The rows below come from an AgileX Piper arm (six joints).
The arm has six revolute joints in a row. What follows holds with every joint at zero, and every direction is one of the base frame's. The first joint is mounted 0.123 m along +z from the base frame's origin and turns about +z. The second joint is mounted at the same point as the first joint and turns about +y. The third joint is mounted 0.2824 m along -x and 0.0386 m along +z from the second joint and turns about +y. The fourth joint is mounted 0.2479 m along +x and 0.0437 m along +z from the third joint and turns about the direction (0.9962, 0, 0.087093). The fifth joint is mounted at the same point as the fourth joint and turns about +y. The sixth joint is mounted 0.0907 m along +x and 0.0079 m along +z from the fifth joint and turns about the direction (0.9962, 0, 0.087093). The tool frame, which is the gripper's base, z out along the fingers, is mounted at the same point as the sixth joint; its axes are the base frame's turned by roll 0, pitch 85 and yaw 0 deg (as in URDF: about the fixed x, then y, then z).
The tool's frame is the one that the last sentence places.
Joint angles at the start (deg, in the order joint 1, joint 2, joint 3, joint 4, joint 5, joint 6): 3.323, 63.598, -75.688, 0.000, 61.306, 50.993
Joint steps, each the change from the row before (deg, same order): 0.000, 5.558, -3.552, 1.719, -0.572, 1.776; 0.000, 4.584, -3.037, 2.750, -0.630, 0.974; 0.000, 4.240, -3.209, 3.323, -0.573, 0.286; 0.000, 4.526, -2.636, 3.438, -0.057, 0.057; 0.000, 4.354, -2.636, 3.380, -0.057, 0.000; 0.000, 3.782, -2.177, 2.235, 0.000, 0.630
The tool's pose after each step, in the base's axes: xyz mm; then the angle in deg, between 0 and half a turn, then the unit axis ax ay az. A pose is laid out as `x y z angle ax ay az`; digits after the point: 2 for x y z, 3 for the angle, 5 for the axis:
235.08 16.04 421.99 141.938 0.41144 0.88887 0.20157
258.37 21.16 419.02 144.316 0.42067 0.87985 0.22112
279.80 26.90 417.03 146.473 0.42518 0.87143 0.24461
302.07 32.84 408.66 149.810 0.42950 0.86438 0.26147
323.21 38.57 399.75 152.950 0.43384 0.85699 0.27813
341.26 42.57 389.98 155.621 0.44234 0.84947 0.28764

